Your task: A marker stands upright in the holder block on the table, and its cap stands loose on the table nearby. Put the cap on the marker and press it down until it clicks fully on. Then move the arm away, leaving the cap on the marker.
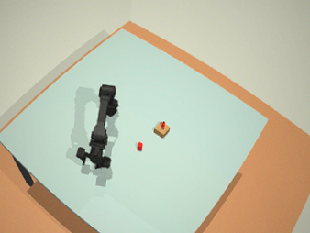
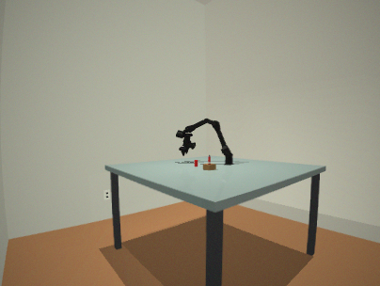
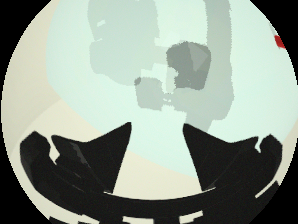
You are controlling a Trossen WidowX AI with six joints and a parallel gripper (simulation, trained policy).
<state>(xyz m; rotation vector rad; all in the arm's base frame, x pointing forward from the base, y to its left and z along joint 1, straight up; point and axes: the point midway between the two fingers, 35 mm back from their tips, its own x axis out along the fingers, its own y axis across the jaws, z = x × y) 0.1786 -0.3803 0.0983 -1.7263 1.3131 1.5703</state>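
The red cap is 120 mm ahead of my gripper tip, 300 mm to the left of it and 40 mm below it. Round my gripper tip: wooden holder block 150 mm ahead, 480 mm to the left, 50 mm below.
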